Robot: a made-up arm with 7 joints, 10 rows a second.
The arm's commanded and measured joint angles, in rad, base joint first. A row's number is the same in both.
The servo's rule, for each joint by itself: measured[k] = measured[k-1] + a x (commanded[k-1-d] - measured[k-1]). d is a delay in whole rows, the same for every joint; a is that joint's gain. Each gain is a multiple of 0.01, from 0.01 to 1. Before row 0 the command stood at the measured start. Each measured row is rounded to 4 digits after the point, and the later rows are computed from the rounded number. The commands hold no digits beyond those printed.
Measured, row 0:
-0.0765 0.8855 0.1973 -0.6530 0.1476 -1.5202 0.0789
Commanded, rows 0 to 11:
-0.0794 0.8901 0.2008 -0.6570 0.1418 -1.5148 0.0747
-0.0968 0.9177 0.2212 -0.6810 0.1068 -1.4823 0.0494
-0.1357 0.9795 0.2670 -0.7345 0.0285 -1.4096 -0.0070
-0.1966 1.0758 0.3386 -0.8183 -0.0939 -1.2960 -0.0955
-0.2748 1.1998 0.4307 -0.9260 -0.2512 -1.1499 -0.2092
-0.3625 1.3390 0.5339 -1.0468 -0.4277 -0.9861 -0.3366
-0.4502 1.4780 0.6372 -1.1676 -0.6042 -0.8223 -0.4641
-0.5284 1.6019 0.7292 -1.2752 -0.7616 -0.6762 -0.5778
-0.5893 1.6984 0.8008 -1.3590 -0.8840 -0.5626 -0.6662
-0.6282 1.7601 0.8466 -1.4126 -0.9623 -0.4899 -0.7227
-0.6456 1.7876 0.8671 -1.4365 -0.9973 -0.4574 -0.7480
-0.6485 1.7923 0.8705 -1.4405 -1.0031 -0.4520 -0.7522
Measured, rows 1 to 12:
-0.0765 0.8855 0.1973 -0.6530 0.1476 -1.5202 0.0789
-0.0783 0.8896 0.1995 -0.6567 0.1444 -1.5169 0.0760
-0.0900 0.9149 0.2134 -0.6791 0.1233 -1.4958 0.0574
-0.1188 0.9730 0.2477 -0.7301 0.0702 -1.4432 0.0123
-0.1678 1.0655 0.3059 -0.8112 -0.0217 -1.3534 -0.0632
-0.2352 1.1864 0.3858 -0.9168 -0.1502 -1.2293 -0.1654
-0.3154 1.3237 0.4806 -1.0364 -0.3056 -1.0809 -0.2852
-0.4003 1.4626 0.5808 -1.1571 -0.4728 -0.9232 -0.4104
-0.4810 1.5880 0.6758 -1.2658 -0.6345 -0.7725 -0.5276
-0.5492 1.6874 0.7558 -1.3515 -0.7742 -0.6445 -0.6246
-0.5990 1.7528 0.8139 -1.4077 -0.8795 -0.5502 -0.6933
-0.6284 1.7841 0.8479 -1.4342 -0.9455 -0.4936 -0.7316
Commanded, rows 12 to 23:
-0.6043 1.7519 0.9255 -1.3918 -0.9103 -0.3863 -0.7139
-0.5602 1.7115 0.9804 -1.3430 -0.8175 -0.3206 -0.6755
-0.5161 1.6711 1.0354 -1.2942 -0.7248 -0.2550 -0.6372
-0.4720 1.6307 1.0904 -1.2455 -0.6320 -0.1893 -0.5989
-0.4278 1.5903 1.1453 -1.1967 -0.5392 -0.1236 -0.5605
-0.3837 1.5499 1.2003 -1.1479 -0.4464 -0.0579 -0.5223
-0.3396 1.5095 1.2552 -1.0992 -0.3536 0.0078 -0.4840
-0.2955 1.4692 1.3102 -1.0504 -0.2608 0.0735 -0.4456
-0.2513 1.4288 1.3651 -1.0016 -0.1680 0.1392 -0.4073
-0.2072 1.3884 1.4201 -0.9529 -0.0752 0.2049 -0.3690
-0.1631 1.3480 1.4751 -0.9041 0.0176 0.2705 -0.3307
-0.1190 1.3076 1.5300 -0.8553 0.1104 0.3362 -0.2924
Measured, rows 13 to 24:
-0.6411 1.7915 0.8624 -1.4400 -0.9778 -0.4682 -0.7460
-0.6179 1.7559 0.9028 -1.3957 -0.9400 -0.4182 -0.7235
-0.5815 1.7159 0.9525 -1.3472 -0.8714 -0.3587 -0.6899
-0.5403 1.6756 1.0056 -1.2984 -0.7893 -0.2954 -0.6530
-0.4973 1.6352 1.0599 -1.2497 -0.7012 -0.2307 -0.6151
-0.4535 1.5948 1.1146 -1.2009 -0.6105 -0.1654 -0.5769
-0.4095 1.5544 1.1694 -1.1521 -0.5186 -0.0998 -0.5387
-0.3655 1.5140 1.2243 -1.1034 -0.4262 -0.0342 -0.5004
-0.3214 1.4737 1.2793 -1.0546 -0.3336 0.0315 -0.4620
-0.2772 1.4333 1.3342 -1.0058 -0.2409 0.0972 -0.4237
-0.2331 1.3929 1.3892 -0.9571 -0.1481 0.1629 -0.3854
-0.1890 1.3525 1.4442 -0.9083 -0.0553 0.2285 -0.3471

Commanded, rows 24 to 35:
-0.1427 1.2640 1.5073 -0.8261 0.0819 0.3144 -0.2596
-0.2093 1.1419 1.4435 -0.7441 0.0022 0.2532 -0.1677
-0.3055 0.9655 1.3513 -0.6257 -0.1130 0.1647 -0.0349
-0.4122 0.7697 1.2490 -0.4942 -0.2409 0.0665 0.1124
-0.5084 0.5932 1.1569 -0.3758 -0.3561 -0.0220 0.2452
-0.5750 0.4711 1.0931 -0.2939 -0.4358 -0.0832 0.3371
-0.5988 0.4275 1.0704 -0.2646 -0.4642 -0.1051 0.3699
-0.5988 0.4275 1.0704 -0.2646 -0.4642 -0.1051 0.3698
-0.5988 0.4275 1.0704 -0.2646 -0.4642 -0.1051 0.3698
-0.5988 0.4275 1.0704 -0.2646 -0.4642 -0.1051 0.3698
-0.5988 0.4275 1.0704 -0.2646 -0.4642 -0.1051 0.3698
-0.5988 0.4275 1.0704 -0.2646 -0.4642 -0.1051 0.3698
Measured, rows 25 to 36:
-0.1449 1.3121 1.4991 -0.8595 0.0375 0.2942 -0.3088
-0.1435 1.2688 1.5043 -0.8288 0.0624 0.3065 -0.2744
-0.1850 1.1546 1.4654 -0.7509 0.0287 0.2740 -0.1997
-0.2609 0.9844 1.3924 -0.6357 -0.0507 0.2073 -0.0843
-0.3562 0.7912 1.3006 -0.5055 -0.1572 0.1214 0.0534
-0.4521 0.6130 1.2086 -0.3862 -0.2686 0.0339 0.1877
-0.5295 0.4853 1.1347 -0.3013 -0.3622 -0.0375 0.2923
-0.5732 0.4333 1.0935 -0.2675 -0.4193 -0.0787 0.3466
-0.5893 0.4281 1.0787 -0.2648 -0.4444 -0.0948 0.3628
-0.5953 0.4276 1.0734 -0.2646 -0.4555 -0.1011 0.3677
-0.5975 0.4275 1.0715 -0.2646 -0.4604 -0.1035 0.3692
-0.5983 0.4275 1.0708 -0.2646 -0.4625 -0.1045 0.3696

